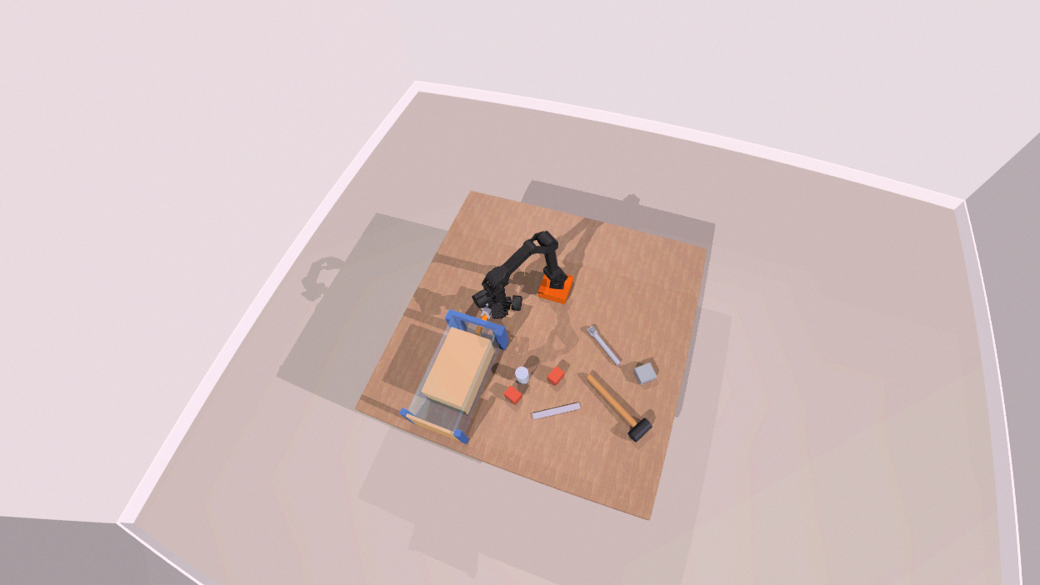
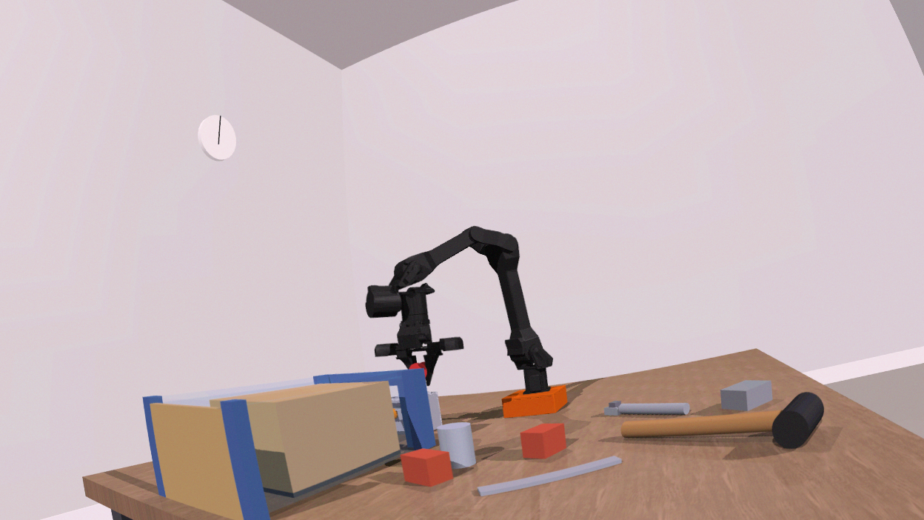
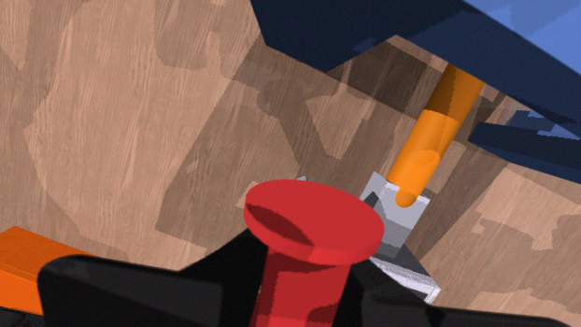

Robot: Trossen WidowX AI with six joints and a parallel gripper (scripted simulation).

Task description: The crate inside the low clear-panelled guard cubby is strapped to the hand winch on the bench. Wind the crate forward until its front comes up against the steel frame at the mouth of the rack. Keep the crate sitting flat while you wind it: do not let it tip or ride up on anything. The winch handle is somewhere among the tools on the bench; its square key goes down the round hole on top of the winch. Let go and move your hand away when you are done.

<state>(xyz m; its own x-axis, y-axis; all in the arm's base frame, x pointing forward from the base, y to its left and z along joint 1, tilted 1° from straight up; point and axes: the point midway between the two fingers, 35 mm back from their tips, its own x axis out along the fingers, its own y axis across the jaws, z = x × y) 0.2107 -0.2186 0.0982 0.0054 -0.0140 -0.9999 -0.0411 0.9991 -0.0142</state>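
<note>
The grey winch handle is 3 cm behind my gripper tip, 2 cm to the right of it and 1 cm below it. From my gripper tip the other things lie so: red knob: 2 cm above; then blue frame bar: 9 cm to the right, 8 cm ahead, 1 cm below; then grey winch: 10 cm behind, 8 cm below, 7 cm to the right.
</note>
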